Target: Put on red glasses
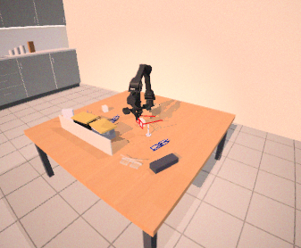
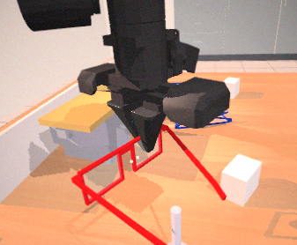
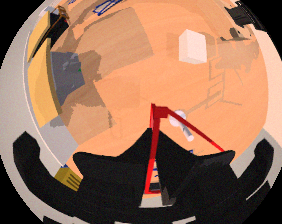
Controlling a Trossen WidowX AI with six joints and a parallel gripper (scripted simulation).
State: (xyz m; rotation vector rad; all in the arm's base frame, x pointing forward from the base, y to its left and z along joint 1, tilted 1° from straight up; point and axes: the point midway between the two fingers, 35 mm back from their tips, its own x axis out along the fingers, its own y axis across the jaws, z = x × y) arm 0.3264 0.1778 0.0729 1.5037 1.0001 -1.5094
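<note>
The thin white post is 10 cm below my gripper tip, 6 cm to the left of it and 5 cm behind it. The rest, counted from my gripper tip: long white panel (30 cm ahead, 25 cm to the right, 6 cm below); then grey display head (16 cm ahead, 15 cm to the right, 6 cm below); then dark case (34 cm to the left, 13 cm ahead, 10 cm below).
</note>
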